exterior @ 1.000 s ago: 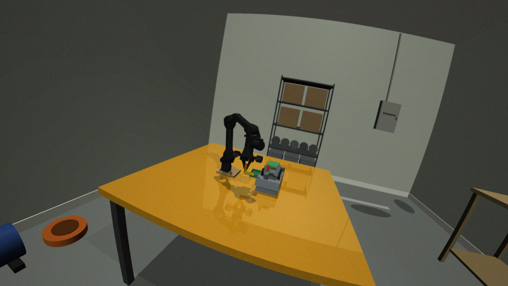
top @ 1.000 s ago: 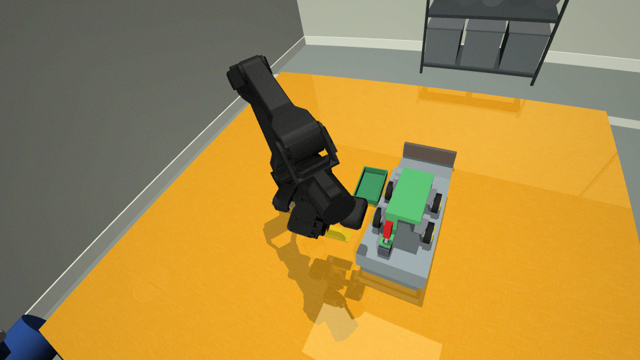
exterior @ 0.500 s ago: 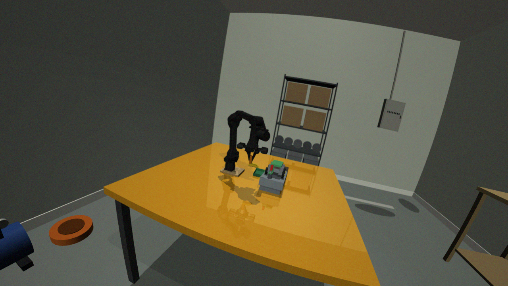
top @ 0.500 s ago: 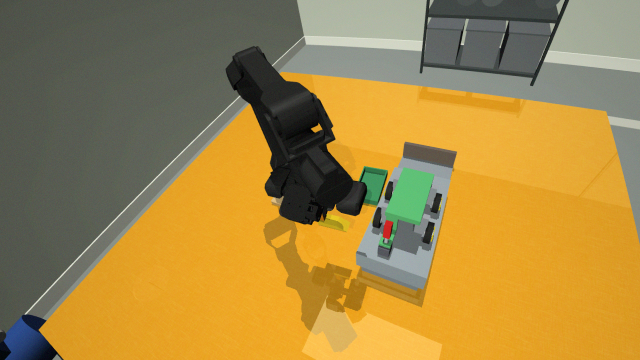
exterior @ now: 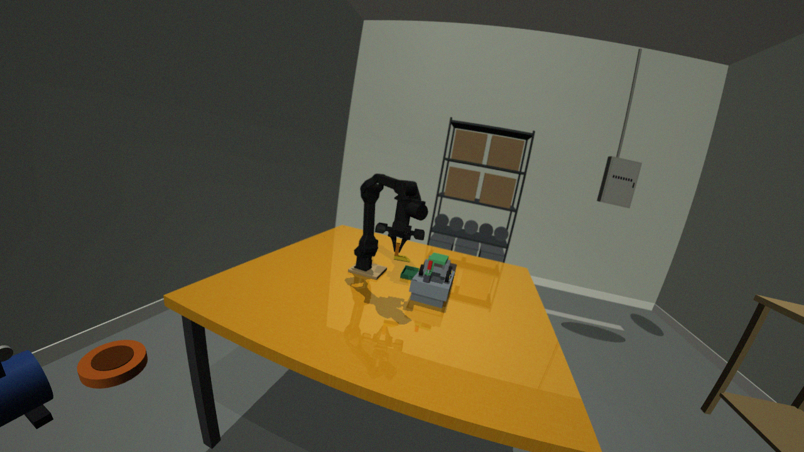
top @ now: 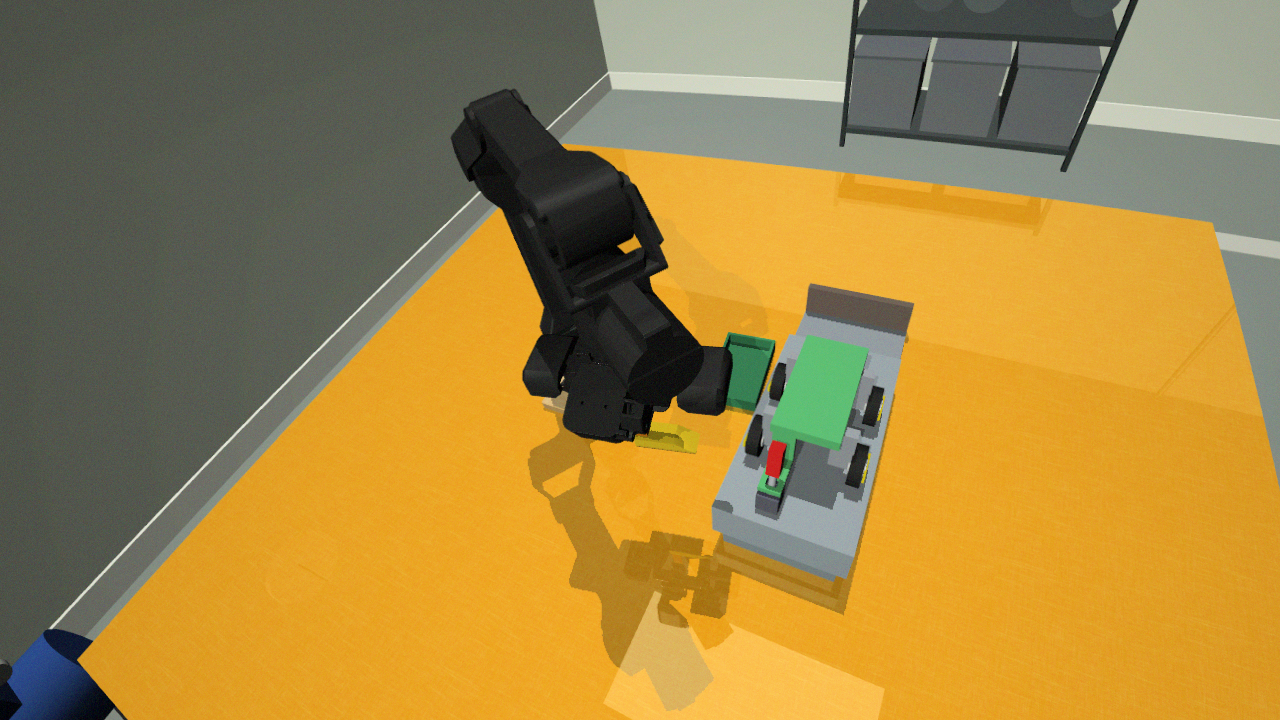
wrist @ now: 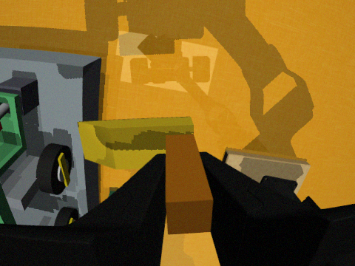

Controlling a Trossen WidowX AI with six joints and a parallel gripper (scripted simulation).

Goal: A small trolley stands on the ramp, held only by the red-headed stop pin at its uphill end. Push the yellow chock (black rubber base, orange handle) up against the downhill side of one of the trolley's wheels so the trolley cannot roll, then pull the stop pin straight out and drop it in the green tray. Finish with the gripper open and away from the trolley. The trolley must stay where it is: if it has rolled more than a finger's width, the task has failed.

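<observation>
My gripper tip is now 2 cm short of the yellow chock, 1 cm to the right of it and 1 cm above it. From my gripper tip the other things lie so: grey ramp (14 cm ahead, 13 cm to the left, 13 cm below); then red-headed stop pin (13 cm ahead, 3 cm to the left, 5 cm below); then green-topped trolley (15 cm ahead, 13 cm to the left, 6 cm below).
</observation>
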